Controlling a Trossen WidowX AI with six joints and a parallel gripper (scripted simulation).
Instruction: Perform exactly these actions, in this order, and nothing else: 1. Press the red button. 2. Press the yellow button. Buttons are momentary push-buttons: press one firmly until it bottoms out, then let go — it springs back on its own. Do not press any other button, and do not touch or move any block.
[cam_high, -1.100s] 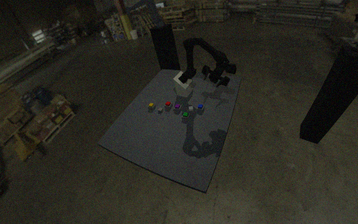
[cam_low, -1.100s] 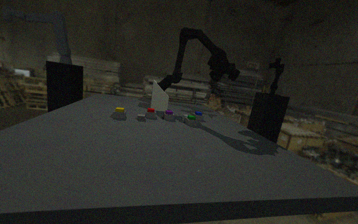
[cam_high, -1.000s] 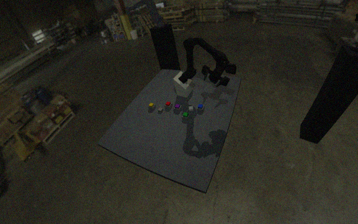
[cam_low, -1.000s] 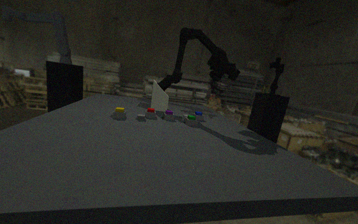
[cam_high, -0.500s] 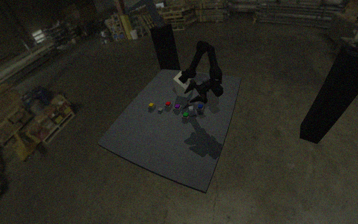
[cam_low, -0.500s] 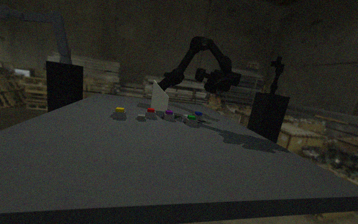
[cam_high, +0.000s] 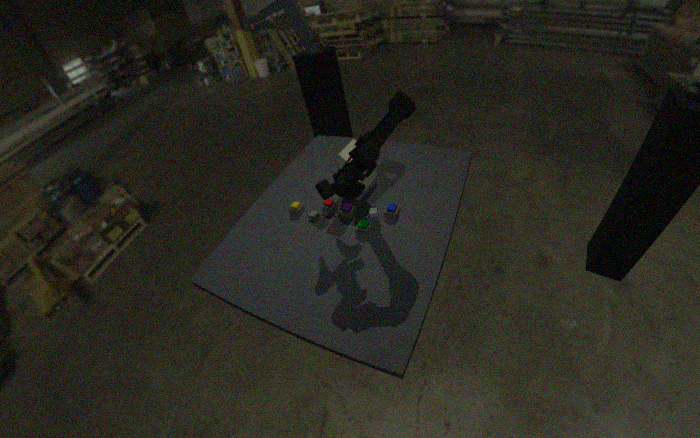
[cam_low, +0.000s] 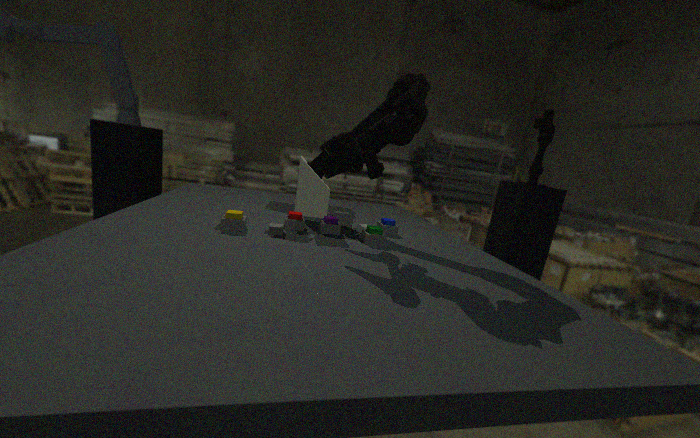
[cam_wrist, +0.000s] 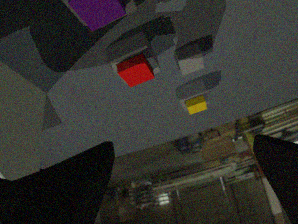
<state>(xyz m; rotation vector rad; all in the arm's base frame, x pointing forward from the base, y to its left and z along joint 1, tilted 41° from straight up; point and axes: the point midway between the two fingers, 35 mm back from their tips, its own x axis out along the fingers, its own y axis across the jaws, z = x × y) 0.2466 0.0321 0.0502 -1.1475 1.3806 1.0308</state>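
Right now the red button is 3 cm behind my gripper tip, 6 cm to the right of it and 11 cm below it. The rest, counted from my gripper tip: purple button: 3 cm behind, 3 cm to the left, 11 cm below; green button: 2 cm ahead, 14 cm to the left, 11 cm below; small grey block: 4 cm ahead, 9 cm to the right, 13 cm below.
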